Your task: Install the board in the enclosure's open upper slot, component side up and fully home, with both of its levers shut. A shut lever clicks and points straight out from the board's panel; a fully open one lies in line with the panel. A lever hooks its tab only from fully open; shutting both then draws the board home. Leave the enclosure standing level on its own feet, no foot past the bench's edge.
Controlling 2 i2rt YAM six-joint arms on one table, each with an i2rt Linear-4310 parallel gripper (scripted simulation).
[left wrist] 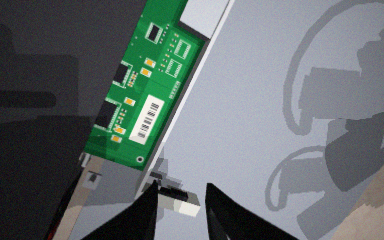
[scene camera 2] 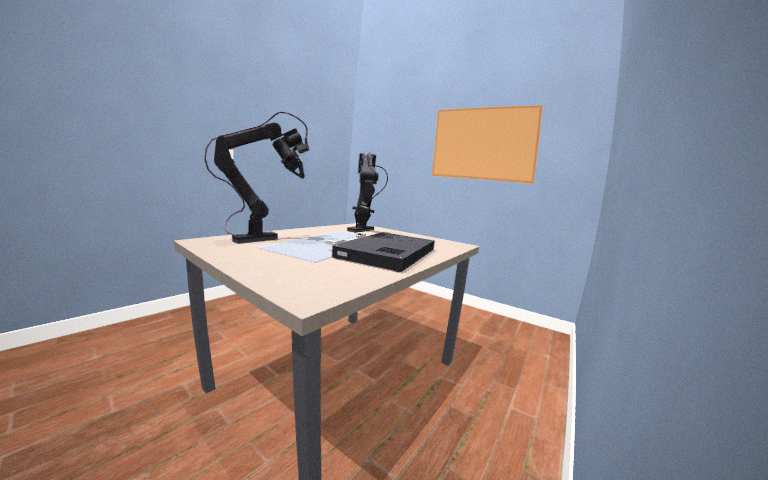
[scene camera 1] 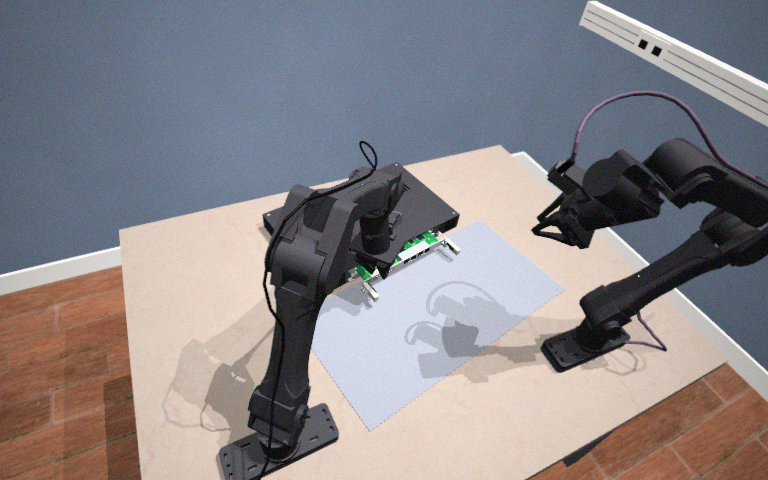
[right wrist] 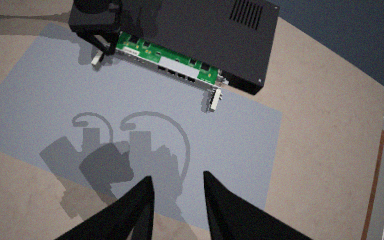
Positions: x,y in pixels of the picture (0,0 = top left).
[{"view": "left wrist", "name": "my left gripper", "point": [182,191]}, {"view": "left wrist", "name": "black enclosure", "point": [64,64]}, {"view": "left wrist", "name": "mat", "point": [278,118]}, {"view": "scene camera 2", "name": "black enclosure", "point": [395,252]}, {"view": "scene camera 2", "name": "mat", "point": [314,249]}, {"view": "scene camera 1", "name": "my left gripper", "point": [379,275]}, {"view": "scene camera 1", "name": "my right gripper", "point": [535,226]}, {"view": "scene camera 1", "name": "black enclosure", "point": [422,209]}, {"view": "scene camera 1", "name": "mat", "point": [433,314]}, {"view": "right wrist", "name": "my left gripper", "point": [110,48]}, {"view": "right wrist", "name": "my right gripper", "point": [178,182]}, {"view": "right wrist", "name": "mat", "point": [106,129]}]
